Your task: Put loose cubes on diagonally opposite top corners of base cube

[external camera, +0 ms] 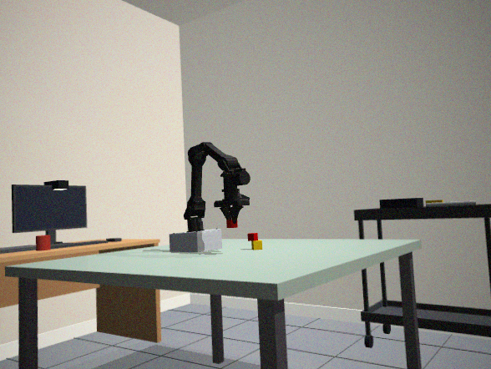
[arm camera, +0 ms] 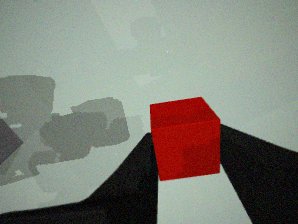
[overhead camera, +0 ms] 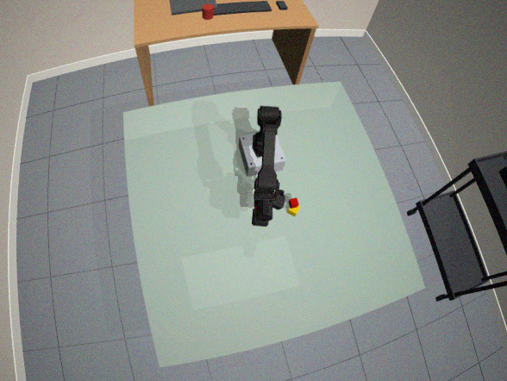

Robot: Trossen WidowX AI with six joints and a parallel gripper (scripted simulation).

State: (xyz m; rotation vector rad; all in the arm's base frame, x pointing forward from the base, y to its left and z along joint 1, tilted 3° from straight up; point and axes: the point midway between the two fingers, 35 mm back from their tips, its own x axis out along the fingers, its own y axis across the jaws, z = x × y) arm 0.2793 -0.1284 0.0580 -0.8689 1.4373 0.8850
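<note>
My gripper tip is now 20 mm short of the yellow base cube, 170 mm to the right of it and 100 mm above it.
</note>
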